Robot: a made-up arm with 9 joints. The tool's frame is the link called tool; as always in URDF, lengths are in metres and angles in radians.
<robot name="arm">
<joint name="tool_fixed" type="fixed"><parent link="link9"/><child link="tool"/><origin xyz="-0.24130 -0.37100 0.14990" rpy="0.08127 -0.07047 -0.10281"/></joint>
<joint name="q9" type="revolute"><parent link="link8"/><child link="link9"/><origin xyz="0.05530 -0.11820 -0.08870" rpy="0.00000 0.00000 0.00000"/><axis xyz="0 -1 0"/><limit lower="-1.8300" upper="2.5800" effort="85" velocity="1.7"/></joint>
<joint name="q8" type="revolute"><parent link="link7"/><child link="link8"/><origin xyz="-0.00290 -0.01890 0.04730" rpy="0.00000 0.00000 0.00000"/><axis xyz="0.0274 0.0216 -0.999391"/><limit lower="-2.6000" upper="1.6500" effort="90" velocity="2.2"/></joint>
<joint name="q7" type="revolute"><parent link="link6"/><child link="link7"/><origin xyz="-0.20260 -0.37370 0.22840" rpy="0.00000 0.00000 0.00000"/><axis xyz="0.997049 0.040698 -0.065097"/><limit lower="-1.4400" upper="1.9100" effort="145" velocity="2.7"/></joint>
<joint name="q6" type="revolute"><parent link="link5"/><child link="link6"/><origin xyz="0.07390 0.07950 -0.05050" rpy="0.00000 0.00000 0.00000"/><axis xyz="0 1 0"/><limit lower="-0.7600" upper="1.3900" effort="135" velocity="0.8"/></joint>
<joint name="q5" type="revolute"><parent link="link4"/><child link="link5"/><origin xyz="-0.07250 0.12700 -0.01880" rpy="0.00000 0.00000 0.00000"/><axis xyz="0 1 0"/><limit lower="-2.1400" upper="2.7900" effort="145" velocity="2.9"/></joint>
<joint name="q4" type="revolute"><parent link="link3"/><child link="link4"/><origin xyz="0.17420 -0.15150 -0.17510" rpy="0.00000 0.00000 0.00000"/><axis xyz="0.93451 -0.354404 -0.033"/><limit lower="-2.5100" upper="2.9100" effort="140" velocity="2.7"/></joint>
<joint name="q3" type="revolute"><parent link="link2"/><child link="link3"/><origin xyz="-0.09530 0.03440 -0.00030" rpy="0.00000 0.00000 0.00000"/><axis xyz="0 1 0"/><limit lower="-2.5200" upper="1.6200" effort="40" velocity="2.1"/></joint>
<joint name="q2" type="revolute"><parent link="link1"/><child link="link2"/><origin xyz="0.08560 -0.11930 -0.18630" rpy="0.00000 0.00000 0.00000"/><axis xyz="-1 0 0"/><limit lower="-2.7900" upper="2.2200" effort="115" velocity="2.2"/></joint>
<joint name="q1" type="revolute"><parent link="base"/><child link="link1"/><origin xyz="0.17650 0.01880 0.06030" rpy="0.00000 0.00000 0.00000"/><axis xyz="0 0 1"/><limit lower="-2.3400" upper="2.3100" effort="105" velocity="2.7"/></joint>
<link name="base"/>
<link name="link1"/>
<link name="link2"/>
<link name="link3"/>
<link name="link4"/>
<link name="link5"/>
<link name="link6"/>
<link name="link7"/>
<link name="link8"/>
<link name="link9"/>
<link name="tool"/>
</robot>
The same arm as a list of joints. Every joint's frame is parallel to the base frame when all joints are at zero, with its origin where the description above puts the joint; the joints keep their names.
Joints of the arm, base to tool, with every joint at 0 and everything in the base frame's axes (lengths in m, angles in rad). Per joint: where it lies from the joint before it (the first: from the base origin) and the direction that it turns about. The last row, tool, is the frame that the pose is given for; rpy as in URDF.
q1: axis 0 0 1 offset 0.1765 0.0188 0.0603
q2: axis -1 0 0 offset 0.0856 -0.1193 -0.1863
q3: axis 0 1 0 offset -0.0953 0.0344 -0.0003
q4: axis 0.93451 -0.354404 -0.033 offset 0.1742 -0.1515 -0.1751
q5: axis 0 1 0 offset -0.0725 0.127 -0.0188
q6: axis 0 1 0 offset 0.0739 0.0795 -0.0505
q7: axis 0.997048 0.040702 -0.065103 offset -0.2026 -0.3737 0.2284
q8: axis 0.0274 0.0216 -0.999391 offset -0.0029 -0.0189 0.0473
q9: axis 0 -1 0 offset 0.0553 -0.1182 -0.0887
tool: offset -0.2413 -0.371 0.1499 rpy 0.0813 -0.0705 -0.1028
Joint limits (rad, base to tool): -2.34..2.31 -2.79..2.22 -2.52..1.62 -2.51..2.91 -2.14..2.79 -0.76..1.39 -1.44..1.91 -2.6..1.65 -1.83..2.58

